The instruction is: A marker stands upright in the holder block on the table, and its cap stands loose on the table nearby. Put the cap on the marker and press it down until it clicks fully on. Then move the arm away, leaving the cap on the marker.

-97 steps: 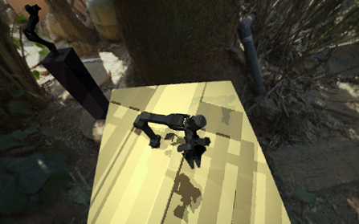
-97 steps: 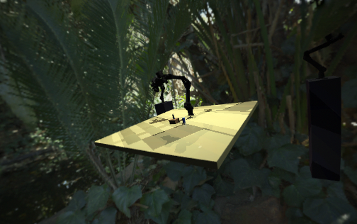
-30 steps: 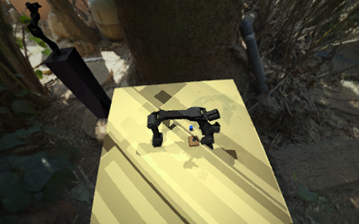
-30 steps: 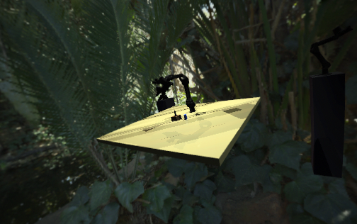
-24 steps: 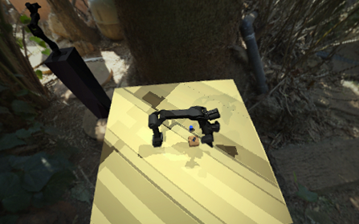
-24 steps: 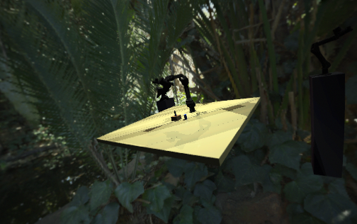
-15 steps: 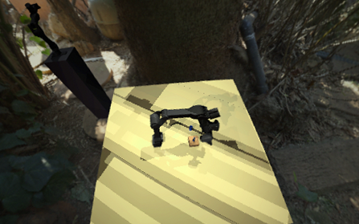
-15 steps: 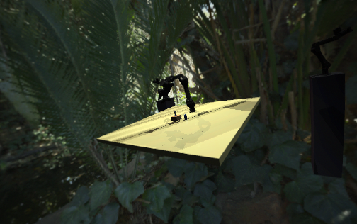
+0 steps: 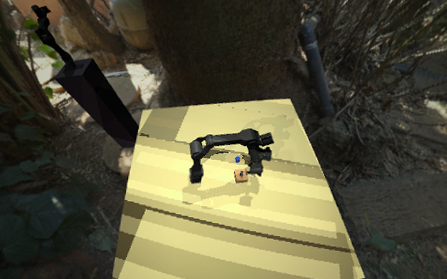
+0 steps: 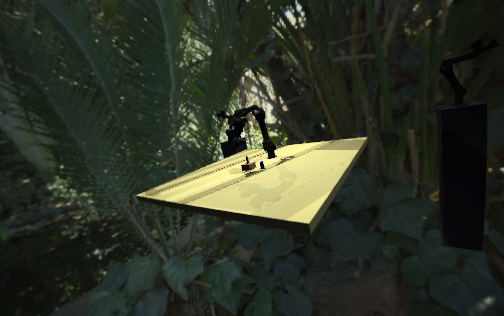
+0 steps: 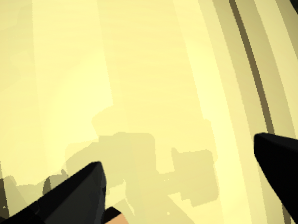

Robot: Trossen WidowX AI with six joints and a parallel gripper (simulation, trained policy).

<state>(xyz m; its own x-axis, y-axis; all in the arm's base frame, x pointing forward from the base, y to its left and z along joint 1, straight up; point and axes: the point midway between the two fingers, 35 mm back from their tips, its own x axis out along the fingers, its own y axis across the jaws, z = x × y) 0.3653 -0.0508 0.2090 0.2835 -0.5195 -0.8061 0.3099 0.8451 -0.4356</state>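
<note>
My gripper tip is now 16 cm to the right of the blue cap, 16 cm above it and 9 cm past it. From my gripper tip the other things lie so: brown holder block 16 cm below, 9 cm behind, 5 cm to the left.
</note>
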